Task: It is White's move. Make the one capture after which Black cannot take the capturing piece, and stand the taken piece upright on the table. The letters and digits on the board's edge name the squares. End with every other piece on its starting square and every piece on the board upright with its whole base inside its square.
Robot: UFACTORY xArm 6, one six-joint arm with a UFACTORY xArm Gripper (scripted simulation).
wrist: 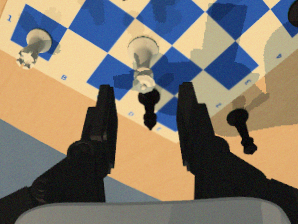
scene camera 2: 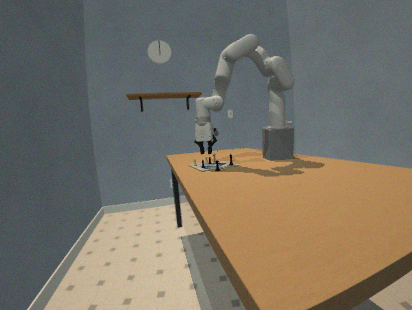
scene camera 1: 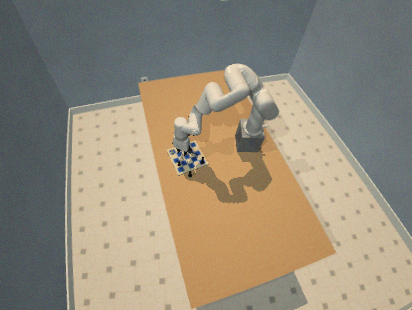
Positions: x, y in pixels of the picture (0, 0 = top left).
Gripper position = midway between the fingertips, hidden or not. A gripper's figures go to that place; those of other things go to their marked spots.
The gripper (wrist: 146, 101) is 14 cm from the lens. A chessboard (wrist: 222, 55) is 21 cm from the lens.
